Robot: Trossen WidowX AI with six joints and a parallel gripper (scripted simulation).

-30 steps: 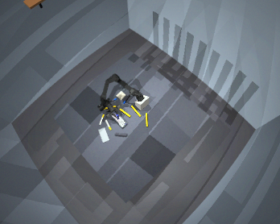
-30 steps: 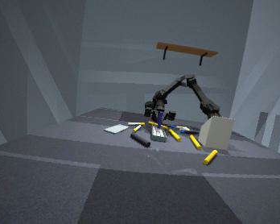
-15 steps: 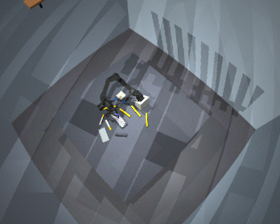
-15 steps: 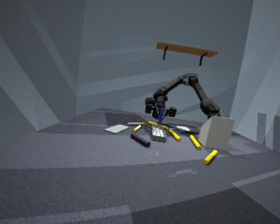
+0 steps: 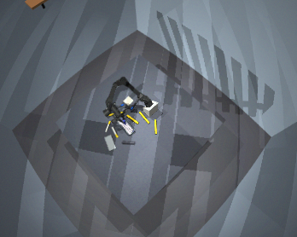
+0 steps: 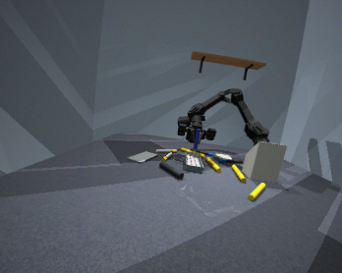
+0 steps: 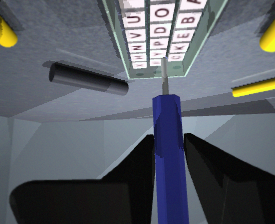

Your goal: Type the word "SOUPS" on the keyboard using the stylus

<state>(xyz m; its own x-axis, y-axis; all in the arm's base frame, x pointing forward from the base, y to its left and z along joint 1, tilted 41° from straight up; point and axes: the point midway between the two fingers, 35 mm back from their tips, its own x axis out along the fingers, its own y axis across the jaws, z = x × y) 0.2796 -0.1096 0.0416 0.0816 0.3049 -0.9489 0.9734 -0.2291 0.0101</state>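
Right now the yellow stick is 100 mm behind my gripper tip and 90 mm below it. From my gripper tip the other things lie so: blue stylus: 10 mm below; grey stylus tip: 50 mm below; dark cylinder: 120 mm ahead, 120 mm to the left, 90 mm below.
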